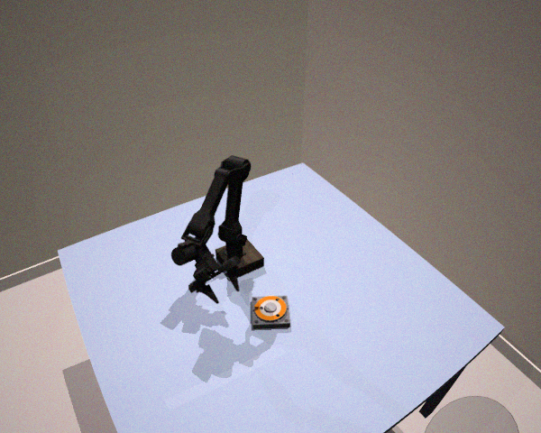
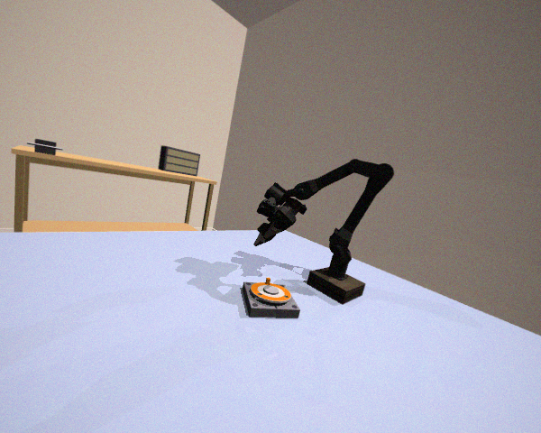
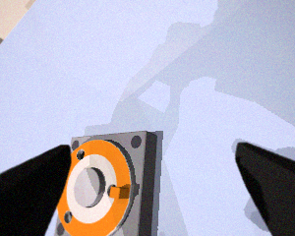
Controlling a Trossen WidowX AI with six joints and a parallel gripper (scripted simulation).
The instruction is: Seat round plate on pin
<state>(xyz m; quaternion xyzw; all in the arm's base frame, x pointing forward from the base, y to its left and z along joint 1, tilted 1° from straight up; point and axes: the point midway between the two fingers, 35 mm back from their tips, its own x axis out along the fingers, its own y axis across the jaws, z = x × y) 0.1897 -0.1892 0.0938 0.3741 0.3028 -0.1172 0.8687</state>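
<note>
Now: the base 120 mm to the left of my gripper tip, 100 mm below it and 70 mm ahead of it.
</note>
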